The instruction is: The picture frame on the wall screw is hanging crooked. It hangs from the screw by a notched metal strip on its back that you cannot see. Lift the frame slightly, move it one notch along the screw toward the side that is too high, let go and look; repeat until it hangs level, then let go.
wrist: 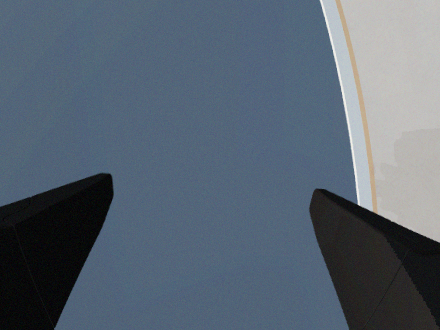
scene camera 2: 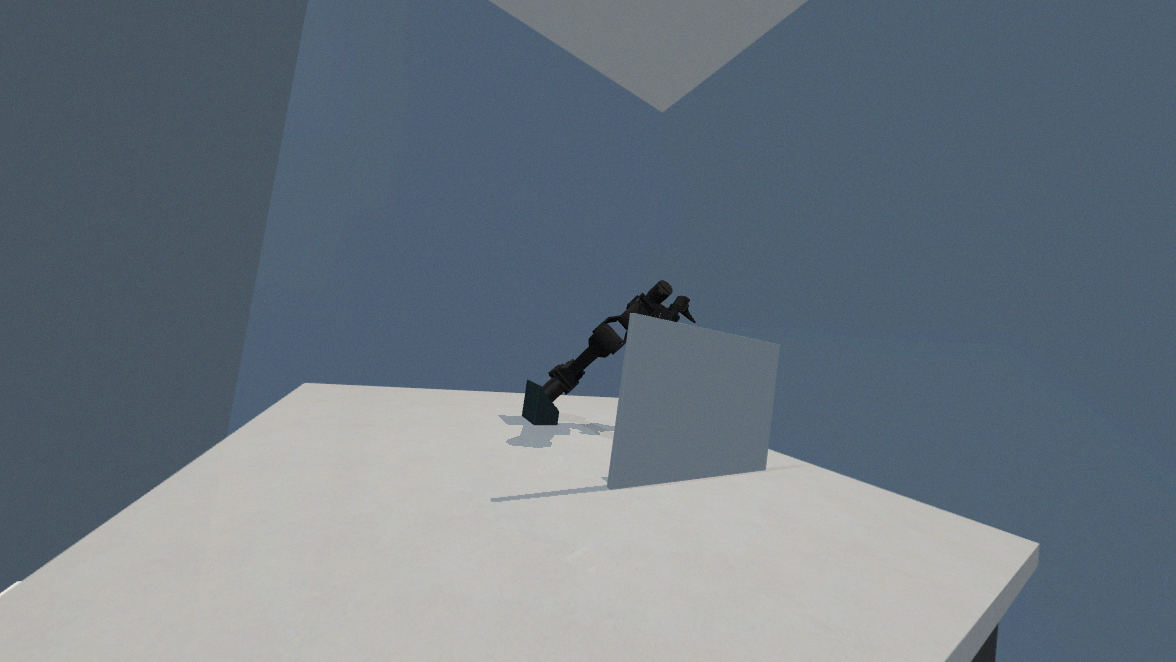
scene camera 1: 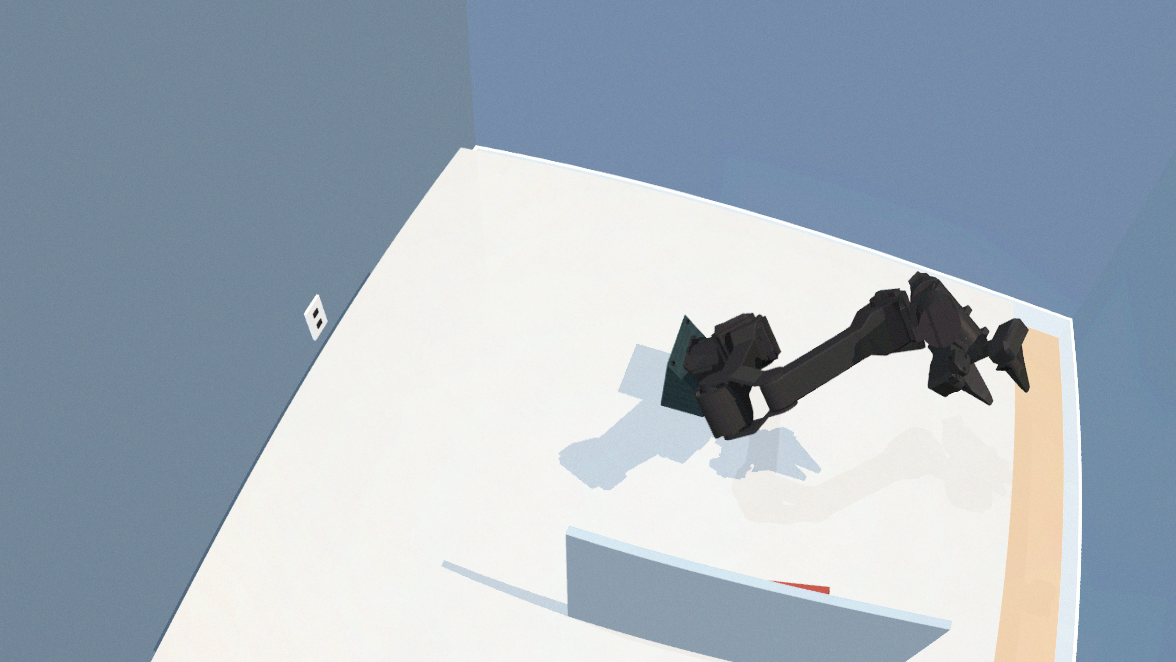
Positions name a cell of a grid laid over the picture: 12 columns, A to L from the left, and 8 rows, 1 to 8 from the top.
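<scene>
Visible: a wall panel (scene camera 2: H5). The open gripper of mine (scene camera 1: K5) holds nothing; the wrist view also shows my gripper (wrist: F5).
</scene>
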